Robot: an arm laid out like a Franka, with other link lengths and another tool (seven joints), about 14 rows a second.
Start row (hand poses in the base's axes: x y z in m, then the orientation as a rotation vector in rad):
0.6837 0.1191 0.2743 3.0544 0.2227 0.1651
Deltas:
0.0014 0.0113 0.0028 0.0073 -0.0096 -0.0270
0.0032 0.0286 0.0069 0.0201 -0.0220 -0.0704
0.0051 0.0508 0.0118 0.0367 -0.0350 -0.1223
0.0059 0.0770 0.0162 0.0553 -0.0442 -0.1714
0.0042 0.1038 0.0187 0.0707 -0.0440 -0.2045
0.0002 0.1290 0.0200 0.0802 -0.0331 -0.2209
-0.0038 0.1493 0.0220 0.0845 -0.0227 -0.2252
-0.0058 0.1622 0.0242 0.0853 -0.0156 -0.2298
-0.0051 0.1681 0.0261 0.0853 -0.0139 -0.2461
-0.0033 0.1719 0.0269 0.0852 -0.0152 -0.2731
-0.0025 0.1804 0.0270 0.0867 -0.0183 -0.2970
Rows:
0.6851 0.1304 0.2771 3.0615 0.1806 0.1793
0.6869 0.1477 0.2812 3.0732 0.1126 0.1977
0.6888 0.1699 0.2861 3.0867 0.0308 0.2171
0.6896 0.1961 0.2905 3.1009 -0.0474 0.2312
0.6879 0.2229 0.2930 3.1133 -0.1004 0.2314
0.6839 0.2481 0.2943 3.1229 -0.1265 0.2150
0.6799 0.2684 0.2963 3.1285 -0.1332 0.1994
0.6779 0.2813 0.2985 3.1300 -0.1401 0.1881
0.6786 0.2872 0.3004 3.1283 -0.1654 0.1843
0.6804 0.2910 0.3012 3.1242 -0.2076 0.1844
0.6812 0.2995 0.3013 3.1213 -0.2452 0.1877

